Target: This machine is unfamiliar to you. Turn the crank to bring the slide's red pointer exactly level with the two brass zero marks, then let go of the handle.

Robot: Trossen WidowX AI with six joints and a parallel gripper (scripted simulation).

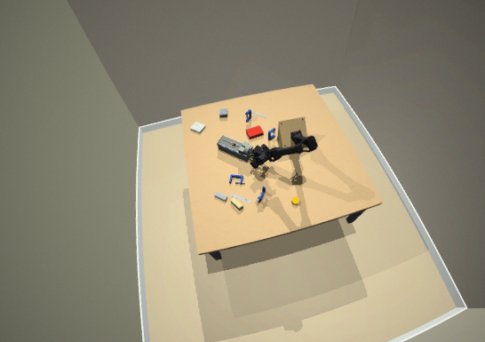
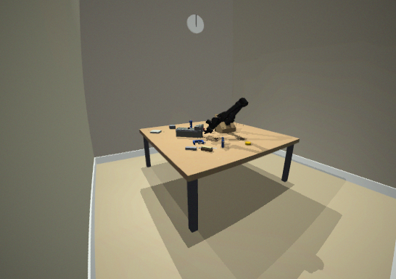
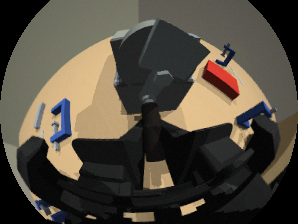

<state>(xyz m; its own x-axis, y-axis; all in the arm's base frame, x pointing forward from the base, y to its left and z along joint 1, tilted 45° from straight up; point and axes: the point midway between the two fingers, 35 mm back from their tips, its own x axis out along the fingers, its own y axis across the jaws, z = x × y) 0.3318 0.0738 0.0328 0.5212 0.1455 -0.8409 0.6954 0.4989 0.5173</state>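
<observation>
My gripper tip is 3 cm below the dark crank handle, 1 cm to the right of it and 1 cm past it. The rest, counted from my gripper tip: red pointer 12 cm to the right, 11 cm ahead, 5 cm above; then tan block 32 cm to the left, 19 cm ahead, 2 cm below; then yellow disc 40 cm to the left, 19 cm behind, 3 cm below.
</observation>
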